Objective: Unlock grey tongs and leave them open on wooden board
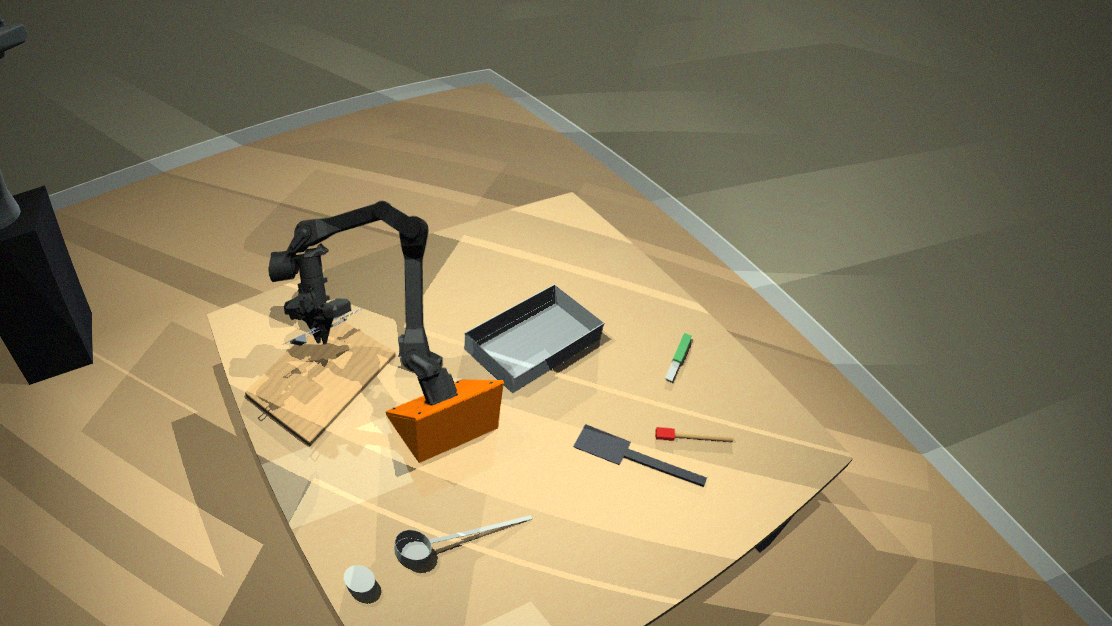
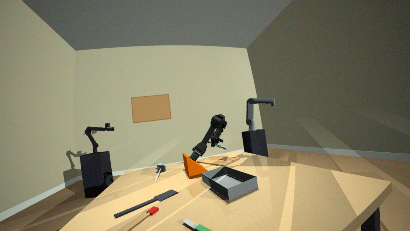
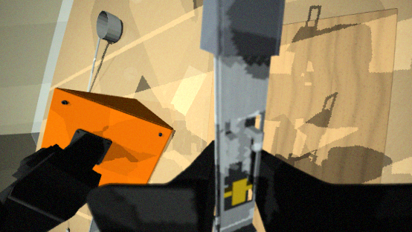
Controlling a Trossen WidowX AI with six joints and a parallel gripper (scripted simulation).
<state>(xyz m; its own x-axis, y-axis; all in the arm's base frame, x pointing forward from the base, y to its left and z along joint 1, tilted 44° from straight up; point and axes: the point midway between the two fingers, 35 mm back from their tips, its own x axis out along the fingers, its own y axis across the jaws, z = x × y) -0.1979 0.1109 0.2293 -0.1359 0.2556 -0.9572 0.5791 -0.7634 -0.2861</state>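
The yellow lock piece lies 30 mm above my gripper tip, 20 mm to the left of it and 10 mm ahead of it. From my gripper tip the other things lie so: wooden board 140 mm below, 40 mm to the left, 10 mm behind; then white puck 530 mm to the right, 140 mm behind, 130 mm below; then grey roasting tin 540 mm ahead, 120 mm below, 70 mm to the right.
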